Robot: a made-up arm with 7 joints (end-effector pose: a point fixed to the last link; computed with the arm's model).
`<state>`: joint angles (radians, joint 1 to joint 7).
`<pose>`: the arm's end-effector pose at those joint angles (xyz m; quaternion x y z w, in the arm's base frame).
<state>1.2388 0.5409 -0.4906 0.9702 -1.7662 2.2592 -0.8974</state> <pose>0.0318 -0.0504 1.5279 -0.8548 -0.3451 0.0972 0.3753</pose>
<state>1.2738 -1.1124 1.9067 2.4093 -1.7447 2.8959 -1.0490</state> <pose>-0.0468 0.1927 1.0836 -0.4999 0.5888 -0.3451 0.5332</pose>
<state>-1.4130 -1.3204 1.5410 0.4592 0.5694 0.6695 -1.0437</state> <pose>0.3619 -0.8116 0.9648 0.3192 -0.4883 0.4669 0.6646</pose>
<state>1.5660 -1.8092 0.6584 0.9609 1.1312 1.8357 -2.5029</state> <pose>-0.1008 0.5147 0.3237 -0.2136 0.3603 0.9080 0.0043</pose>
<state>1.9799 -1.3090 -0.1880 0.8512 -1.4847 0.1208 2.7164</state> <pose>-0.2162 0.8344 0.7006 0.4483 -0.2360 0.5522 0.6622</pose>
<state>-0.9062 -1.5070 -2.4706 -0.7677 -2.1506 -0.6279 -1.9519</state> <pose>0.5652 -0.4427 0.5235 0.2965 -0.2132 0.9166 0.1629</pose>
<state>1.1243 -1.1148 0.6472 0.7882 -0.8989 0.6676 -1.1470</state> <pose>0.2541 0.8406 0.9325 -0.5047 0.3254 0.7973 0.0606</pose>
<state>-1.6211 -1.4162 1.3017 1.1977 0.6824 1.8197 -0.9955</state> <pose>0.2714 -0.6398 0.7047 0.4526 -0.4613 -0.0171 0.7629</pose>
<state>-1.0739 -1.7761 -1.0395 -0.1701 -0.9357 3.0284 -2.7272</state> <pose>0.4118 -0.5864 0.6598 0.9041 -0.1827 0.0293 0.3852</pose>
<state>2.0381 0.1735 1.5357 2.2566 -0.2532 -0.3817 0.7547</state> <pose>-0.2707 -0.0374 0.8789 -0.6314 0.1852 0.6945 0.2910</pose>
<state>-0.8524 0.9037 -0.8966 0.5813 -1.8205 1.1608 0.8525</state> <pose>-0.3775 0.3050 1.5463 -0.5375 -0.3301 -0.6508 0.4227</pose>
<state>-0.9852 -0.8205 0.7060 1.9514 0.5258 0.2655 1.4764</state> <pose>0.4034 -0.2083 0.6233 0.7518 0.2455 -0.6021 0.1099</pose>
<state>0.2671 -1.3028 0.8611 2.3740 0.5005 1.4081 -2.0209</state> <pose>0.1790 0.2136 0.5709 -0.1445 -0.4448 -0.8720 0.1443</pose>
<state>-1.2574 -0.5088 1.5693 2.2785 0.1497 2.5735 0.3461</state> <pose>0.3071 -0.1441 1.0088 0.5296 -0.4278 0.3915 0.6191</pose>
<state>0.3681 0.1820 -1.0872 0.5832 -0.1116 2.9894 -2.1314</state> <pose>0.0593 -0.1991 1.4845 -0.6667 -0.1483 -0.6800 0.2665</pose>
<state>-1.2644 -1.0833 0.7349 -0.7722 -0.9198 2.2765 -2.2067</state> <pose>-0.0378 -0.4572 1.3007 -0.5156 0.4272 -0.7102 0.2176</pose>
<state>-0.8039 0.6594 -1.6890 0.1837 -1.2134 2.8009 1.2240</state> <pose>-0.2221 0.2483 1.4292 -0.7246 0.1109 -0.1047 0.6721</pose>
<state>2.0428 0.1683 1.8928 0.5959 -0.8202 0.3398 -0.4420</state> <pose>-0.0503 -0.2682 1.6544 0.0675 0.2619 -0.8182 0.5073</pose>
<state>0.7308 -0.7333 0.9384 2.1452 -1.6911 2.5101 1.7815</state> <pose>0.0523 0.4413 0.9865 -0.4943 -0.5952 -0.6098 0.1718</pose>
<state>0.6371 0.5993 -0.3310 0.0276 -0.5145 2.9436 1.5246</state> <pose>-0.2846 -0.3159 1.3433 0.4121 0.5578 -0.6007 0.3979</pose>
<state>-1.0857 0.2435 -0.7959 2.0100 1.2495 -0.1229 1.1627</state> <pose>-0.0623 -0.4351 0.9601 -0.8254 0.5203 0.1948 0.1007</pose>
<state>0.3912 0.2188 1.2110 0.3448 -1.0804 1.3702 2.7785</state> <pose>-0.1614 -0.0706 1.6397 -0.8058 0.0873 -0.4809 0.3344</pose>
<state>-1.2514 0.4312 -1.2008 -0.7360 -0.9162 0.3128 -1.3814</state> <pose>0.1501 0.4637 1.4430 -0.1909 0.1378 -0.9589 0.1586</pose>
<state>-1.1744 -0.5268 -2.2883 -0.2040 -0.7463 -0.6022 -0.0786</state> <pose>0.2293 -0.3853 1.5707 -0.2560 -0.0262 -0.9663 0.0066</pose>
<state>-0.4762 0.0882 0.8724 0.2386 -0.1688 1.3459 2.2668</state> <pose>0.0195 -0.0589 1.6629 -0.7403 0.4235 -0.5049 0.1327</pose>
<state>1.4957 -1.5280 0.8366 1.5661 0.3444 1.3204 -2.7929</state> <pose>-0.1870 0.4756 0.4601 0.2660 0.0095 -0.7593 0.5938</pose>
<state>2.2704 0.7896 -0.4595 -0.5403 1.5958 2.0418 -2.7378</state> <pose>0.4399 -0.4445 1.3082 0.5135 -0.6908 0.0790 0.5029</pose>
